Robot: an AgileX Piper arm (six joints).
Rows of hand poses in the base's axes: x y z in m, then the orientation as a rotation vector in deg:
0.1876, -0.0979, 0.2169, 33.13, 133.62, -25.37
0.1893, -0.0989, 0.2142, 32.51, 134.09, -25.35
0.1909, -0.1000, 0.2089, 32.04, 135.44, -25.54
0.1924, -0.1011, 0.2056, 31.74, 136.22, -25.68
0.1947, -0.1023, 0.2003, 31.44, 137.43, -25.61
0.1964, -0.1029, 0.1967, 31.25, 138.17, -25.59
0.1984, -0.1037, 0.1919, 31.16, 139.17, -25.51
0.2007, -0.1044, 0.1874, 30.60, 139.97, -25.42
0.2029, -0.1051, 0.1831, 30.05, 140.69, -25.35
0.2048, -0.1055, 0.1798, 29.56, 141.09, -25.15
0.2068, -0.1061, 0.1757, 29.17, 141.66, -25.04
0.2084, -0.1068, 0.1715, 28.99, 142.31, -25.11
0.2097, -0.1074, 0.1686, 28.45, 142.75, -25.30
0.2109, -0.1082, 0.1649, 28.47, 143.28, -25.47
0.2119, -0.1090, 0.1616, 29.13, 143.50, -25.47
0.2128, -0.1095, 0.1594, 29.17, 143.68, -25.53
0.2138, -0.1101, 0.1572, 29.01, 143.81, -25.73
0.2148, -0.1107, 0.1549, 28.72, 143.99, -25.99
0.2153, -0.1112, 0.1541, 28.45, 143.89, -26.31
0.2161, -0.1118, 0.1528, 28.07, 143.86, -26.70
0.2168, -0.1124, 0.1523, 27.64, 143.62, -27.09
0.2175, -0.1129, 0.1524, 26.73, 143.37, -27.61
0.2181, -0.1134, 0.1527, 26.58, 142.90, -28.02
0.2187, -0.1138, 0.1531, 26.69, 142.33, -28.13
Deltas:
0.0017, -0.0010, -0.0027, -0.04, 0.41, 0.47
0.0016, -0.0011, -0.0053, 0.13, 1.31, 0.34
0.0015, -0.0011, -0.0033, 0.05, 0.76, 0.20
0.0023, -0.0012, -0.0053, 0.31, 1.11, 0.27
0.0017, -0.0006, -0.0036, 0.17, 0.68, 0.16
0.0020, -0.0008, -0.0048, 0.32, 0.91, 0.11
0.0023, -0.0007, -0.0045, 0.14, 0.71, 0.44
0.0022, -0.0007, -0.0043, 0.11, 0.64, 0.43
0.0019, -0.0004, -0.0033, 0.12, 0.31, 0.41
0.0020, -0.0006, -0.0041, 0.13, 0.50, 0.31
0.0016, -0.0007, -0.0042, 0.09, 0.63, 0.12
0.0013, -0.0006, -0.0029, -0.14, 0.45, 0.35
0.0012, -0.0008, -0.0037, 0.03, 0.55, -0.05
0.0010, -0.0008, -0.0033, 0.21, 0.23, -0.47
0.0009, -0.0005, -0.0022, 0.02, 0.19, -0.04
0.0010, -0.0006, -0.0022, -0.13, 0.17, 0.07
0.0010, -0.0006, -0.0023, -0.19, 0.23, 0.15
0.0005, -0.0005, -0.0008, -0.30, -0.01, 0.12
0.0008, -0.0006, -0.0013, -0.35, 0.07, 0.19
0.0007, -0.0006, -0.0005, -0.42, -0.13, 0.22
0.0007, -0.0005, 0.0001, -0.62, -0.10, 0.54
0.0006, -0.0005, 0.0003, -0.43, -0.33, 0.02
0.0006, -0.0004, 0.0004, -0.20, -0.51, -0.10

